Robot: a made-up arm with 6 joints. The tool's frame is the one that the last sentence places.
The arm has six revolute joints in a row. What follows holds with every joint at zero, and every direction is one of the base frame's. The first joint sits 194.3 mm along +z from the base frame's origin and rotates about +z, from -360 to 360 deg. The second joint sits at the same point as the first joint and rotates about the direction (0, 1, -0.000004), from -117.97 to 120 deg. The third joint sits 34.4 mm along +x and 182.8 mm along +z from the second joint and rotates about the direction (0, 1, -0.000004), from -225 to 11 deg. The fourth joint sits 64.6 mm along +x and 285.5 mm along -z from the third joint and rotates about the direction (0, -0.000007, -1), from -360 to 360 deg. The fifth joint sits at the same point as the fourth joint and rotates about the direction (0, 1, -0.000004), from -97 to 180 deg. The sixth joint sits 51 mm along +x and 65.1 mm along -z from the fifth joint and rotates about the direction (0, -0.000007, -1), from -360 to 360 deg. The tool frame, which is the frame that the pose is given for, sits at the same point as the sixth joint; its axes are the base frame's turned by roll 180, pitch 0 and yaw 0 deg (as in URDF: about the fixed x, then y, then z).
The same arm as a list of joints. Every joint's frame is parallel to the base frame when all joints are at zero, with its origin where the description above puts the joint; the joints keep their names.
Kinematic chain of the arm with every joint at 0, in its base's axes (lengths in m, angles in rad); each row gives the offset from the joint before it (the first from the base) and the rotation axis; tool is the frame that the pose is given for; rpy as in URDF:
joint 1: xyz 0.0000 0.0000 0.1943 axis +z
joint 2: xyz 0.0000 0.0000 0.0000 axis +y
joint 3: xyz 0.0344 0.0000 0.1828 axis +y
joint 4: xyz 0.0646 0.0000 -0.2855 axis -z
joint 5: xyz 0.0000 0.0000 0.0000 axis +y
joint 6: xyz 0.0510 0.0000 -0.0651 axis -z
tool: xyz 0.0000 0.0000 0.0000 rpy 3.1416 0.0000 0.0000
Joint limits (rad, base to tool): -6.2832..6.2832 -2.0590..2.0944 -3.9270..0.1920 -6.2832..6.2832 -1.6930..3.1416 -6.2832..6.2832

